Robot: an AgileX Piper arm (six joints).
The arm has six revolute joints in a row. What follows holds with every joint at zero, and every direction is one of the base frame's.
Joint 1 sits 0.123 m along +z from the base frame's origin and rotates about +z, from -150 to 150 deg.
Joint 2 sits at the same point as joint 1 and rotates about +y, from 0 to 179.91 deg.
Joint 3 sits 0.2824 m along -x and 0.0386 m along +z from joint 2 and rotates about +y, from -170 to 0 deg.
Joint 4 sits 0.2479 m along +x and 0.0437 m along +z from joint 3 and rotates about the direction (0.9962, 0, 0.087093), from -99.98 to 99.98 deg.
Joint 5 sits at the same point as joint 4 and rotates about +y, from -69.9 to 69.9 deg.
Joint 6 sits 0.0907 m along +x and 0.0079 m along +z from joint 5 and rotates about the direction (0.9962, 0, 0.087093), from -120 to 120 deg.
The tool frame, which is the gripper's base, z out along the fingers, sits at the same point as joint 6; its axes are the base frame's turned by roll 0, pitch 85.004 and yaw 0 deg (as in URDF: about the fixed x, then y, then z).
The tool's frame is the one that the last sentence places.
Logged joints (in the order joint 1, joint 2, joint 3, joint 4, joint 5, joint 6), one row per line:
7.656, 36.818, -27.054, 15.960, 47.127, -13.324
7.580, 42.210, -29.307, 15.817, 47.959, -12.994
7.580, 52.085, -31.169, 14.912, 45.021, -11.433
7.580, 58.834, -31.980, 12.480, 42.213, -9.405
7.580, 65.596, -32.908, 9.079, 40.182, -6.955
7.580, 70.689, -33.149, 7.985, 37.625, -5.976
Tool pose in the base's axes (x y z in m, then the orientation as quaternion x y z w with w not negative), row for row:
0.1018, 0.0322, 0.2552, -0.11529, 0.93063, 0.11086, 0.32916
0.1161, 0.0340, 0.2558, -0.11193, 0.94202, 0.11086, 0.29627
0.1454, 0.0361, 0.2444, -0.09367, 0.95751, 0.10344, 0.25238
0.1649, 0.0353, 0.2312, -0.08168, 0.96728, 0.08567, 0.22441
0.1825, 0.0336, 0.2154, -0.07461, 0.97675, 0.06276, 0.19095
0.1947, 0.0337, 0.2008, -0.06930, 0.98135, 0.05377, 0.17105
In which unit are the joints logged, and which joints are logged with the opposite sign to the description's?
The joints are logged in degrees. Opposite sign: none.
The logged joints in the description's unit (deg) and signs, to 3 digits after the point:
7.656, 36.818, -27.054, 15.960, 47.127, -13.324
7.580, 42.210, -29.307, 15.817, 47.959, -12.994
7.580, 52.085, -31.169, 14.912, 45.021, -11.433
7.580, 58.834, -31.980, 12.480, 42.213, -9.405
7.580, 65.596, -32.908, 9.079, 40.182, -6.955
7.580, 70.689, -33.149, 7.985, 37.625, -5.976

